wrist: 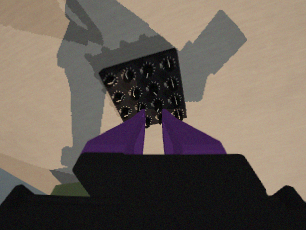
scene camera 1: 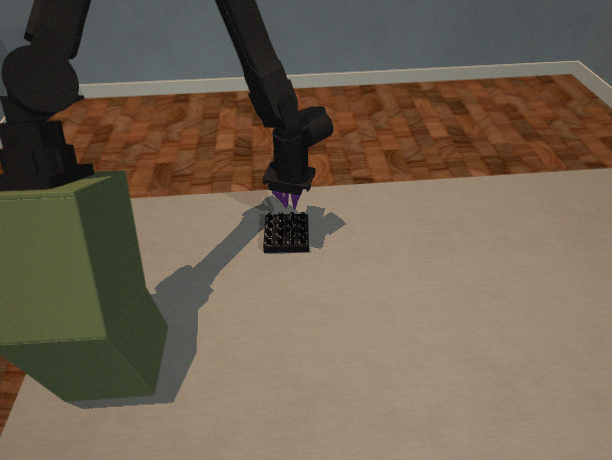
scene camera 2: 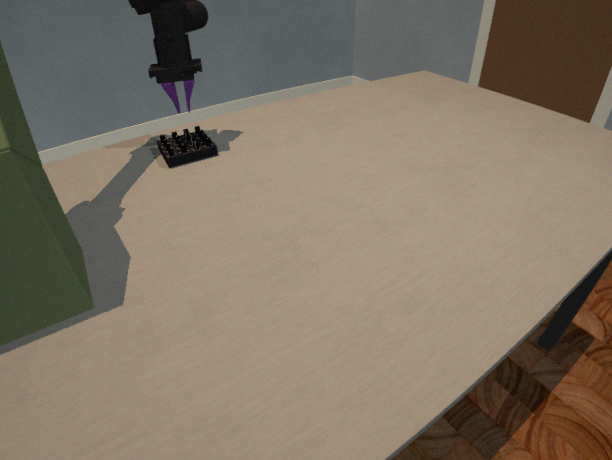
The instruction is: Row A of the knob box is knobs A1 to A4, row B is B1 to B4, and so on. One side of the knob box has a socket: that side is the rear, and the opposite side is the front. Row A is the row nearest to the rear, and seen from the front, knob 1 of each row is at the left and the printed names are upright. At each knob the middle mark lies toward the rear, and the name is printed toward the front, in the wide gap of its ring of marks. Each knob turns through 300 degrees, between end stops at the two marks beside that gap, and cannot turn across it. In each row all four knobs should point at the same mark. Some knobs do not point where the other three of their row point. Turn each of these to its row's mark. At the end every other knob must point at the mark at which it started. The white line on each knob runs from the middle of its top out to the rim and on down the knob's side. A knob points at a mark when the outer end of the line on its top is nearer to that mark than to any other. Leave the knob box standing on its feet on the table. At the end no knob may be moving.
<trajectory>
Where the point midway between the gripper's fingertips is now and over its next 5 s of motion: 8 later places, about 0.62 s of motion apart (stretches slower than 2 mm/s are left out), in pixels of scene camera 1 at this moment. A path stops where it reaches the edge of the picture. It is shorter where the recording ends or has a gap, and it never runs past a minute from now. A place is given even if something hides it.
My gripper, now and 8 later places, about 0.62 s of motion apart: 291,207; 290,211; 290,217; 291,219; 291,220; 291,223; 291,224; 290,224; 290,218
</trajectory>
